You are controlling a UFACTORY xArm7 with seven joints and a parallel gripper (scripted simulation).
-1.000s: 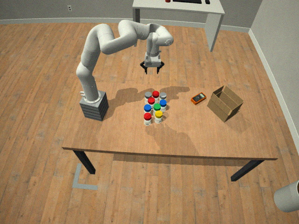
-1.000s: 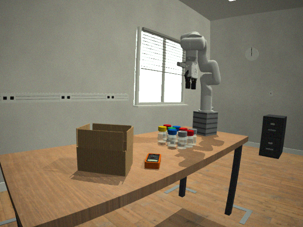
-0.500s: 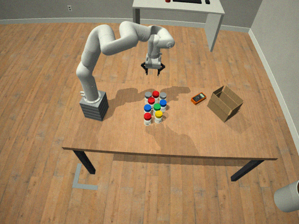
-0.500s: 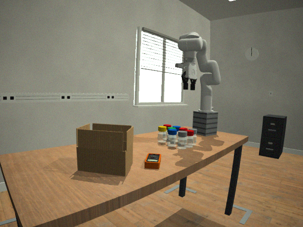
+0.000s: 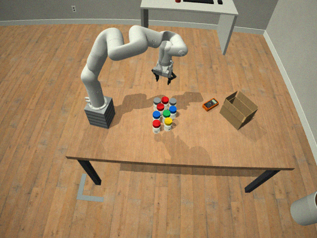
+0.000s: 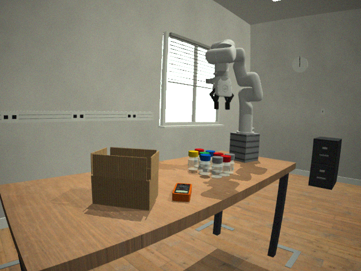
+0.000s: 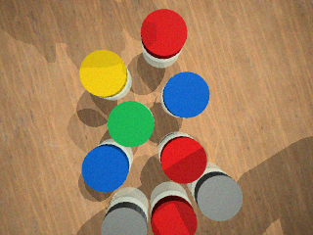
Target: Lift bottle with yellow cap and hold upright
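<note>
Right now the yellow-capped bottle is 31 cm below my hand, 13 cm to the right of it and 6 cm ahead of it. Also, from my hand: orange multimeter: 39 cm ahead, 34 cm below, 13 cm to the left; green-capped bottle: 31 cm below, 7 cm to the right, 4 cm ahead.
</note>
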